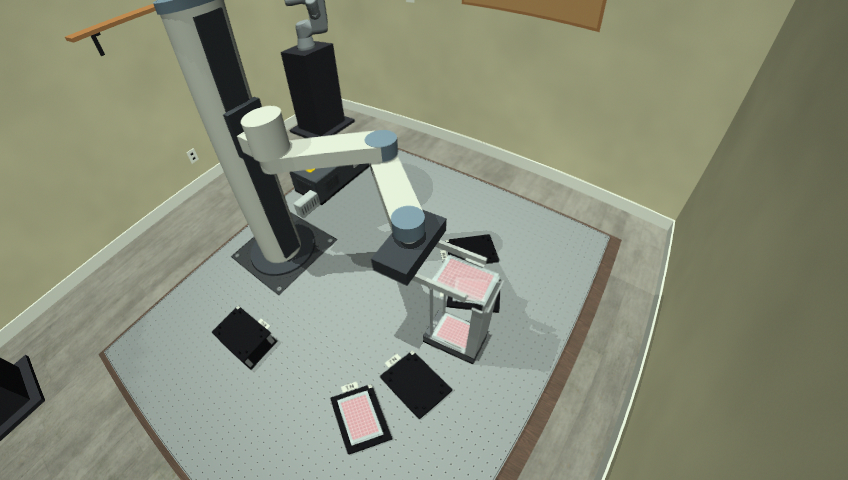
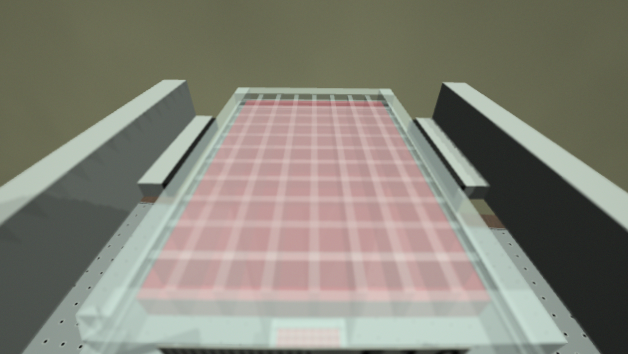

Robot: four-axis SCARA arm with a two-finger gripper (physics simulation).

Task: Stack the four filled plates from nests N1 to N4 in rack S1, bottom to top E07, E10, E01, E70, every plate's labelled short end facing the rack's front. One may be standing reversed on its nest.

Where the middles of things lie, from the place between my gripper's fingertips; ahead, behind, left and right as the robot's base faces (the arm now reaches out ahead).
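The dark control box [image 1: 317, 178] is a long way behind my hand, and it's also far to the left of it and far below it. Then there's the black block [image 1: 239, 332], and that one sits 270 mm below my hand, 550 mm behind it and 380 mm to the right of it. Going by their middles, the black block is the nearest to my hand of the things named here.
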